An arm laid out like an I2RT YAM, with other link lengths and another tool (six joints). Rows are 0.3 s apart.
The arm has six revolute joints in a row. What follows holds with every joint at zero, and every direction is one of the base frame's. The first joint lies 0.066 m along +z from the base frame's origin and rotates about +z. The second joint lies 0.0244 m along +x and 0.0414 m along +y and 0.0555 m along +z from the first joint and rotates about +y. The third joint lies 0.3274 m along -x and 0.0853 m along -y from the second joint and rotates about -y. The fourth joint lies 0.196 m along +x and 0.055 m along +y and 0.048 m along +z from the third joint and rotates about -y. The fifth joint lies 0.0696 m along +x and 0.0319 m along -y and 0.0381 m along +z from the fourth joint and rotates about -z. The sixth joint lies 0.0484 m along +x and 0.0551 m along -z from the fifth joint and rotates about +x. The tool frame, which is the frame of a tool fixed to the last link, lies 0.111 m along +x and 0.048 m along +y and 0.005 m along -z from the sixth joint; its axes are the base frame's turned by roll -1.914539, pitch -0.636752 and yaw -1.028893 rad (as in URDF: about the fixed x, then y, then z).
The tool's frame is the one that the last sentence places.
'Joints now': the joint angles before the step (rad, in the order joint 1, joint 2, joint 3, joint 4, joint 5, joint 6). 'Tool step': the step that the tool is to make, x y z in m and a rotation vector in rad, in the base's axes. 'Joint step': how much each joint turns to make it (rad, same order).
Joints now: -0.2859 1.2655 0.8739 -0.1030 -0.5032 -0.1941
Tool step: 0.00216 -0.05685 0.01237 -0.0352 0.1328 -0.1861
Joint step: -0.1548 0.0570 0.2242 -0.3044 0.0694 -0.0569
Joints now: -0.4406 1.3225 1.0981 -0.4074 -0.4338 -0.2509
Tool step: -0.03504 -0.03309 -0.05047 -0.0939 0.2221 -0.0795
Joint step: -0.1041 0.0237 -0.0382 -0.1517 0.1088 -0.1666
